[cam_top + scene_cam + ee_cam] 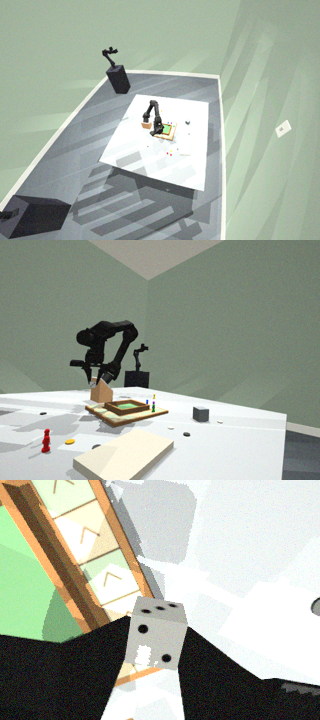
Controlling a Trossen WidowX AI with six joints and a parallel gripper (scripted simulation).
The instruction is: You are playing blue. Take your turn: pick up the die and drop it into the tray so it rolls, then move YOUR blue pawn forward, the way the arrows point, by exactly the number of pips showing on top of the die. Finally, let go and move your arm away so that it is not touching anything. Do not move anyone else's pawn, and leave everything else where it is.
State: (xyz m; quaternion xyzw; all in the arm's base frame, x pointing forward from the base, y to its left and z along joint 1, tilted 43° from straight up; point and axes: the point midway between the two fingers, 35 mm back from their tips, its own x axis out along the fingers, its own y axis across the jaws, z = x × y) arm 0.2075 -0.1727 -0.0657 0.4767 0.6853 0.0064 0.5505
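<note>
The blue pawn is 9 cm ahead of my gripper tip, 26 cm to the left of it and 10 cm below it. Round my gripper tip: white die: right at my gripper tip; yellow disc: 19 cm ahead, 15 cm to the right, 12 cm below; green pawn: 18 cm ahead, 20 cm to the left, 10 cm below.
</note>
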